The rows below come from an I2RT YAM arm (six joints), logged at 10 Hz.
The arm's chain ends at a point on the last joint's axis. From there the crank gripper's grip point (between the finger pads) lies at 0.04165 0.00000 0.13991 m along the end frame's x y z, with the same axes.
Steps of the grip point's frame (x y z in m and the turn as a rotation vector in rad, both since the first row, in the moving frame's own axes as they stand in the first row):
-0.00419 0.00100 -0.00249 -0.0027 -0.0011 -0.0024
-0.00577 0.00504 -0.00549 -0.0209 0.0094 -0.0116
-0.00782 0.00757 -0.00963 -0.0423 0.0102 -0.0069
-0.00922 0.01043 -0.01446 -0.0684 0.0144 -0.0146
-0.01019 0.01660 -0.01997 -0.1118 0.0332 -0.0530
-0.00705 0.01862 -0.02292 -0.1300 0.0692 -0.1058
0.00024 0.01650 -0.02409 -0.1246 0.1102 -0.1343
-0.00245 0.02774 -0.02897 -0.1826 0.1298 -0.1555
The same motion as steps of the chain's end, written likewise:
-0.00404 0.00072 -0.00254 -0.0027 -0.0011 -0.0024
-0.00710 0.00261 -0.00507 -0.0209 0.0094 -0.0116
-0.00926 0.00195 -0.00908 -0.0423 0.0102 -0.0069
-0.01129 0.00151 -0.01354 -0.0684 0.0144 -0.0146
-0.01515 0.00340 -0.01776 -0.1118 0.0332 -0.0530
-0.01731 0.00561 -0.01883 -0.1300 0.0692 -0.1058
-0.01560 0.00607 -0.01795 -0.1246 0.1102 -0.1343
-0.02151 0.01080 -0.02073 -0.1826 0.1298 -0.1555

